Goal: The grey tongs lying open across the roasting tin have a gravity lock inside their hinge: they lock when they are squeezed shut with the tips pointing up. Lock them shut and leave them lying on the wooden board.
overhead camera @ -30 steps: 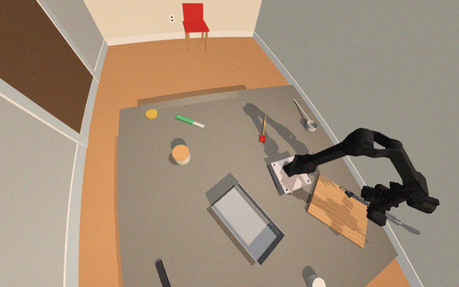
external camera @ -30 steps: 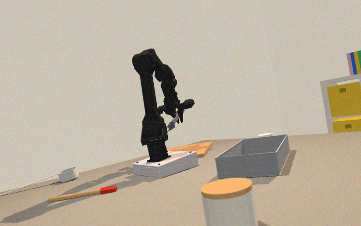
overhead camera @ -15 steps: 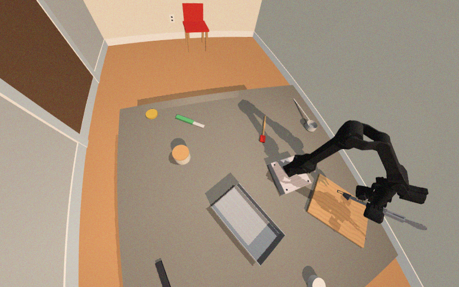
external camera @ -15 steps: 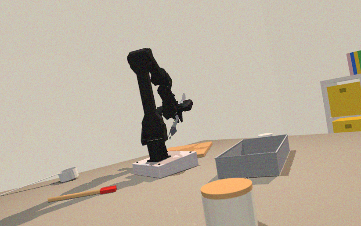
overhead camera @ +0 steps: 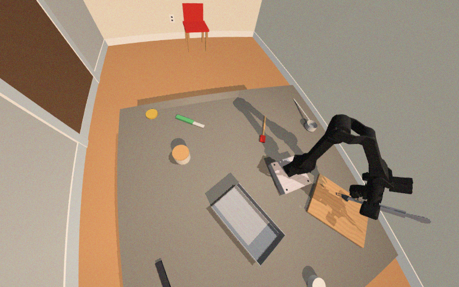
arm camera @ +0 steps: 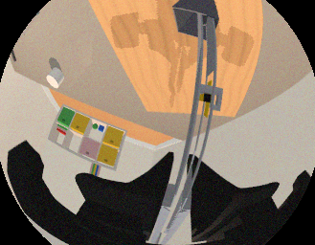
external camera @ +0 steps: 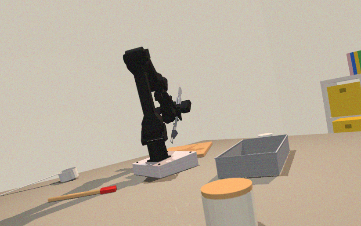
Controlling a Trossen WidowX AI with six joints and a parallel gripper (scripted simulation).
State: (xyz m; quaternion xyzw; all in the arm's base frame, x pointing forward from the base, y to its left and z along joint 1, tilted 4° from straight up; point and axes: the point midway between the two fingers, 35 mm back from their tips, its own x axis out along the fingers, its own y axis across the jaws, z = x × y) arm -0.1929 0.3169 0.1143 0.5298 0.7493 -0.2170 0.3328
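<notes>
Now: the wooden board 150 mm below my gripper tip, 20 mm to the right of it and 20 mm ahead of it. Also, from my gripper tip: grey roasting tin: 520 mm ahead, 210 mm to the right, 130 mm below; then red-tipped spatula: 600 mm to the right, 200 mm ahead, 150 mm below; then lidded white jar: 690 mm ahead, 610 mm to the right, 120 mm below.
</notes>
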